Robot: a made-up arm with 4 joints.
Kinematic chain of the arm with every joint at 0, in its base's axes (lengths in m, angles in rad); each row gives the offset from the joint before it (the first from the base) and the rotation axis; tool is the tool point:
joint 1: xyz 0 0 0.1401 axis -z
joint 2: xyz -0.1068 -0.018 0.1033 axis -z
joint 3: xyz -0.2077 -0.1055 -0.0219 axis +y
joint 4: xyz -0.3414 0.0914 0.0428 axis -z
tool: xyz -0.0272 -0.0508 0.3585
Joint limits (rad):
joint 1: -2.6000..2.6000
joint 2: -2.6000..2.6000
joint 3: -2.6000..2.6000
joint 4: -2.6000..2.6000
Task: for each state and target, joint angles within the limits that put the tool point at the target. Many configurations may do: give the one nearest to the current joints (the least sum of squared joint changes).
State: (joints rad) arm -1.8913 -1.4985 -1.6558 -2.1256
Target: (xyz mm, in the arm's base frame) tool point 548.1 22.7 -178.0
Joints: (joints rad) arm -2.0564 -1.2918 -1.9030 -2.1776
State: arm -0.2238 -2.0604 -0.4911 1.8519
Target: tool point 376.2 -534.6 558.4
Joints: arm -0.5406 -1.8413 -0.1546 1.7290
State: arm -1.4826 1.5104 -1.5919 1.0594
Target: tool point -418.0 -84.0 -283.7
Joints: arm -1.8254 1.8783 -1.8922 1.1563
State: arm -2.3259 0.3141 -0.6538 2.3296
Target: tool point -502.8 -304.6 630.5
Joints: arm -1.5628 1.1245 0.0219 2.3963
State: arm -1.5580 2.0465 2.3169 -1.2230
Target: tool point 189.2 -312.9 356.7
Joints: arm -1.3852 2.0098 1.9395 -1.2930
